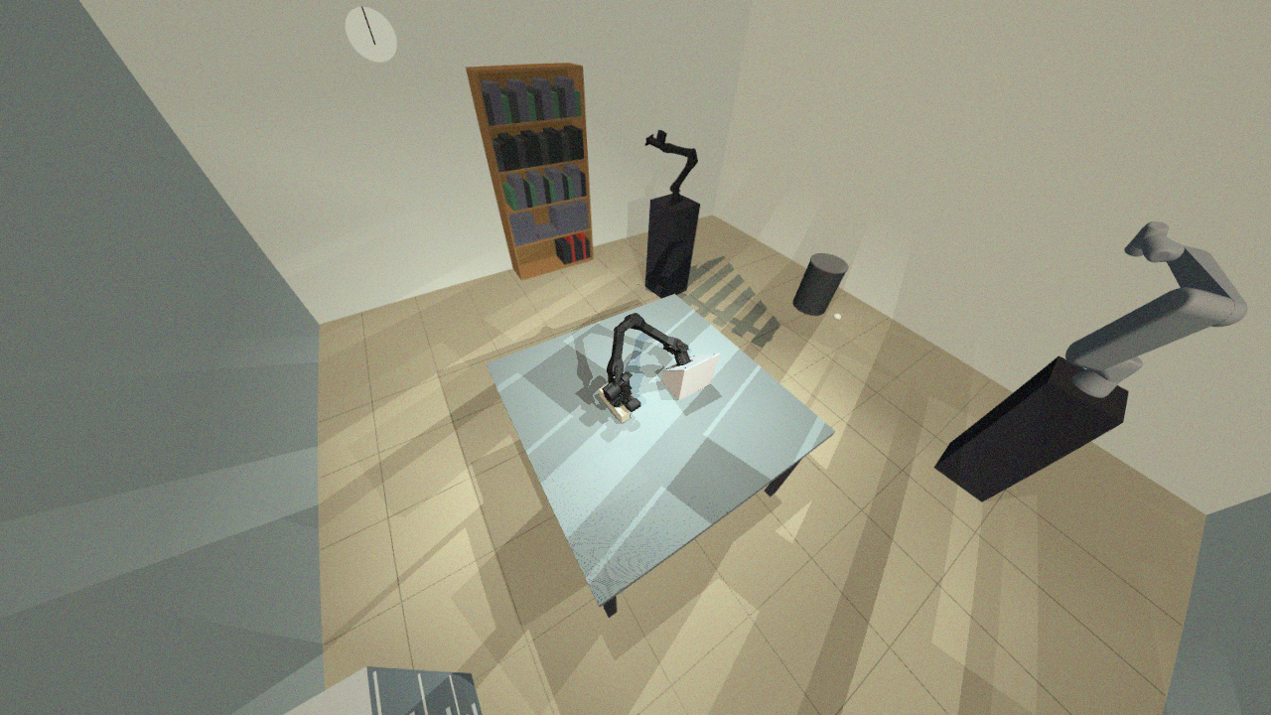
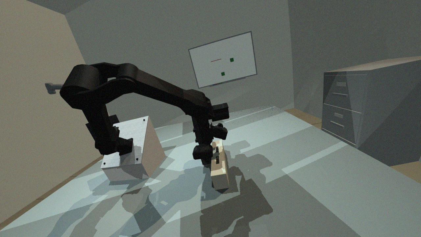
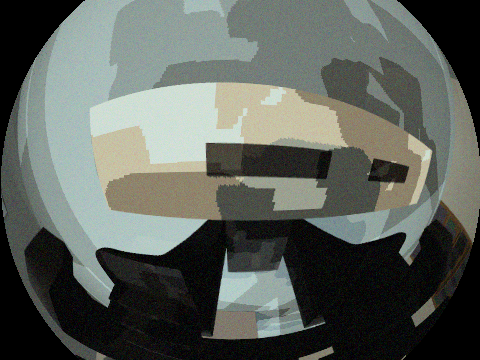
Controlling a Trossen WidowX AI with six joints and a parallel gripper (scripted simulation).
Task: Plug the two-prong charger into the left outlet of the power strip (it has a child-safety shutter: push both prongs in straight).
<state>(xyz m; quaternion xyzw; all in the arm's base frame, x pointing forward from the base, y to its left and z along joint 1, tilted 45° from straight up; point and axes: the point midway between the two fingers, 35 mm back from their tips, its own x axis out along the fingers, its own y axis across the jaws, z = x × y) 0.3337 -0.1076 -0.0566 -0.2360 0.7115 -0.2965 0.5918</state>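
My gripper tip is now 2 cm short of the black two-prong charger and 1 cm below it.
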